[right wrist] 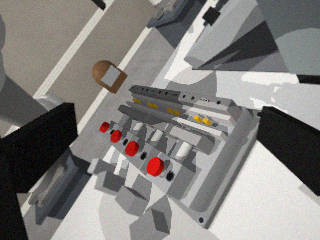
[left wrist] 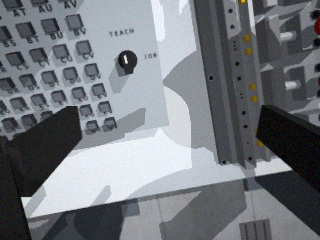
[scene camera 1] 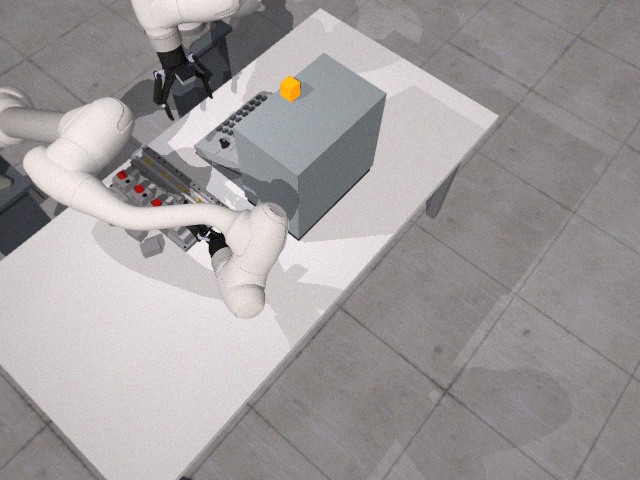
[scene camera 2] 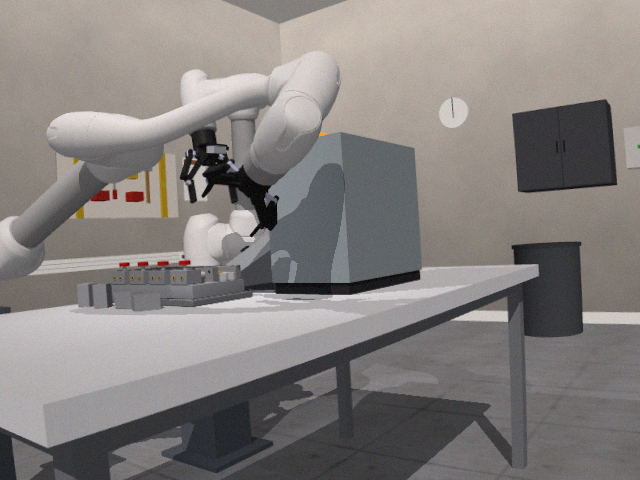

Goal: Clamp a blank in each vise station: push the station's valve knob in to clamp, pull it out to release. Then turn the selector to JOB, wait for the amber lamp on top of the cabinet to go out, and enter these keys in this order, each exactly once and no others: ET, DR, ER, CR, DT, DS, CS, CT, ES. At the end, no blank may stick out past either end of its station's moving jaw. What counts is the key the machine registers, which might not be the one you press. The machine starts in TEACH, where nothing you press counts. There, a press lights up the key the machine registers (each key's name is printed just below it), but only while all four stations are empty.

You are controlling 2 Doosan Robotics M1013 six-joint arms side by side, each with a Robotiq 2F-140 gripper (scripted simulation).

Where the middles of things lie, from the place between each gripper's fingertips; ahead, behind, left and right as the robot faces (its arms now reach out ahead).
The key panel [scene camera 1: 225, 161] lies 210 mm below my left hand [scene camera 1: 190, 107], 150 mm to the left of it and 110 mm ahead of it.
I see the key panel 18 cm behind my right hand, 39 cm to the left of it and 15 cm below it.
